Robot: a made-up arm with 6 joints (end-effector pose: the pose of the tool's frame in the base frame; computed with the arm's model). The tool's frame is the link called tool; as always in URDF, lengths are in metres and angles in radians. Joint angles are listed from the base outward.
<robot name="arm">
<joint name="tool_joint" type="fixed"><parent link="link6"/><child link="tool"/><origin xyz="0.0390 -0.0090 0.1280"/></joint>
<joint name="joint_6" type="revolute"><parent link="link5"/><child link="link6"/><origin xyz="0.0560 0.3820 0.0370"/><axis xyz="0 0 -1"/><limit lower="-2.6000" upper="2.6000" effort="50" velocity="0.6"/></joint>
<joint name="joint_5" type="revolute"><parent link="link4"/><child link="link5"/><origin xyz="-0.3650 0.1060 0.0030"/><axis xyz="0 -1 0"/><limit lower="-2.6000" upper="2.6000" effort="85" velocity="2.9"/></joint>
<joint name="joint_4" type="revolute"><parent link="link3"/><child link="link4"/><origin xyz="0.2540 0.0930 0.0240"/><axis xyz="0 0 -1"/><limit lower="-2.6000" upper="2.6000" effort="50" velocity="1"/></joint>
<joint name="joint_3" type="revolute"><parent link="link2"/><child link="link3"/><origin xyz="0.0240 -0.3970 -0.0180"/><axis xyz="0 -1 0"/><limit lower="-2.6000" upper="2.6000" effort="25" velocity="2.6"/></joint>
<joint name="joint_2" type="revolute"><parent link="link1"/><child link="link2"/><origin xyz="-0.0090 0.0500 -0.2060"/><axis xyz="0 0 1"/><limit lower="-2.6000" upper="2.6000" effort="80" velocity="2.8"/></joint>
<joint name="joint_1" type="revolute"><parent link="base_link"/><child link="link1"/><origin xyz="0.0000 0.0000 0.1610"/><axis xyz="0 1 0"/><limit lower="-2.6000" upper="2.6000" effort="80" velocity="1.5"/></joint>
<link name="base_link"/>
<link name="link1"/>
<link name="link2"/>
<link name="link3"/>
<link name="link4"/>
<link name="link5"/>
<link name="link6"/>
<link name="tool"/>
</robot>
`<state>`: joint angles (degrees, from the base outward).
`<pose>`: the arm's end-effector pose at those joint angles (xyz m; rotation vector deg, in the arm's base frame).
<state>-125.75 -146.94 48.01 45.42 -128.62 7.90</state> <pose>0.1519 -0.3635 0.0144 -160.17 33.79 -52.29</pose>
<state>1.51 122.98 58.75 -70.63 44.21 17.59</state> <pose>0.6095 0.0736 -0.2489 -96.79 47.25 -122.87</pose>
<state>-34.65 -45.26 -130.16 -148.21 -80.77 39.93</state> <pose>-0.3386 -0.4302 -0.4875 25.19 9.85 104.79</pose>
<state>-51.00 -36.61 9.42 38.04 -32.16 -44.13</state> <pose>0.3144 -0.0167 0.4858 34.99 -41.32 -15.47</pose>
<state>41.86 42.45 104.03 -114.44 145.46 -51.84</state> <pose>0.4038 -0.6331 -0.4740 -47.54 96.64 -26.31</pose>
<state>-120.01 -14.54 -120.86 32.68 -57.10 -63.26</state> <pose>0.5369 0.3062 0.3823 52.63 39.69 39.11</pose>
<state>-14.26 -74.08 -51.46 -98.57 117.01 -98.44</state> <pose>-0.8674 -0.1153 -0.1360 -46.60 -119.80 21.69</pose>
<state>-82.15 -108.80 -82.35 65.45 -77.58 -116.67</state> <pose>0.8654 -0.1004 0.0782 -161.43 60.09 -18.94</pose>
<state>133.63 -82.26 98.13 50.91 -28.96 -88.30</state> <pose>0.0797 0.2632 -0.1476 -42.12 67.21 48.81</pose>
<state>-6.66 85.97 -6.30 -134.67 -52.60 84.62</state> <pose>0.7724 0.1071 0.1041 -40.62 -55.28 127.18</pose>
